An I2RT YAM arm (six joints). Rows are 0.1 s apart.
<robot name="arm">
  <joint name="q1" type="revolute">
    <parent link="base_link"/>
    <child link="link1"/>
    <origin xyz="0 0 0.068" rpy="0 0 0"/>
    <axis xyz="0 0 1"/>
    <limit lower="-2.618" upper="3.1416"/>
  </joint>
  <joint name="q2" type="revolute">
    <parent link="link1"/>
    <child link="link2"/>
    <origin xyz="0.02 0.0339 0.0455" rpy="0 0 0"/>
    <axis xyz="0 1 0"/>
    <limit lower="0" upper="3.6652"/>
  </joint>
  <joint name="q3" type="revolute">
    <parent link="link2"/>
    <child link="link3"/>
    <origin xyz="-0.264 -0.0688 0" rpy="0 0 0"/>
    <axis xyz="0 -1 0"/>
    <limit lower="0" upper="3.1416"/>
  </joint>
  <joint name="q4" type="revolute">
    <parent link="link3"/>
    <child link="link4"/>
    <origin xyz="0.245 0.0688 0.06" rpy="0 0 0"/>
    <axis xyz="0 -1 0"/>
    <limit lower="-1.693" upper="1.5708"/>
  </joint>
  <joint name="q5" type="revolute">
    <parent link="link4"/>
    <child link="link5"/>
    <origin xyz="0.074 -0.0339 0.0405" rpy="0 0 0"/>
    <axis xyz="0 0 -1"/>
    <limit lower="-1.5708" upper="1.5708"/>
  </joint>
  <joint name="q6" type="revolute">
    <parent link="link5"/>
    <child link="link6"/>
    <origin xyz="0.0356 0 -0.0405" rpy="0 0 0"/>
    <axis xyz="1 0 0"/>
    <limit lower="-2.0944" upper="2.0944"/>
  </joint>
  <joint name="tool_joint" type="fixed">
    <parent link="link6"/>
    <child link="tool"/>
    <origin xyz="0 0 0" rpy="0 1.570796 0"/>
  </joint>
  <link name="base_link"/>
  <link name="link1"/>
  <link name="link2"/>
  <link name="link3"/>
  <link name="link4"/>
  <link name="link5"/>
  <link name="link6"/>
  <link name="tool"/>
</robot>
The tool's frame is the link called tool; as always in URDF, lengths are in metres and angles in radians.
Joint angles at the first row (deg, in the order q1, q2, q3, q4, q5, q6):
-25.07 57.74 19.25 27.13 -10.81 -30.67
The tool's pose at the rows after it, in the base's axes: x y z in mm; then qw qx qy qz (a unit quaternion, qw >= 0):
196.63 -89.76 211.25 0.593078 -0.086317 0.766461 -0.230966
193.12 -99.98 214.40 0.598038 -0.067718 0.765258 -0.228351
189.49 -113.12 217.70 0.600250 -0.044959 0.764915 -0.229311
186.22 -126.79 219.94 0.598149 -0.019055 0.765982 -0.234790
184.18 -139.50 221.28 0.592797 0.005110 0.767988 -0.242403
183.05 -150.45 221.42 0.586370 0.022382 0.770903 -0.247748
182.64 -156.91 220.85 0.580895 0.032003 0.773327 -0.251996
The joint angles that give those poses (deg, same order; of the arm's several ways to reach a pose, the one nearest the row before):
-26.39 57.92 19.59 27.16 -11.32 -29.92
-29.56 58.05 20.20 27.16 -13.49 -28.48
-33.31 58.81 21.18 27.21 -15.52 -27.09
-36.83 60.09 22.29 27.33 -16.56 -25.87
-39.69 61.76 23.52 27.42 -16.78 -25.02
-41.94 63.55 24.68 27.43 -17.05 -24.64
-43.14 64.76 25.38 27.42 -16.96 -24.62

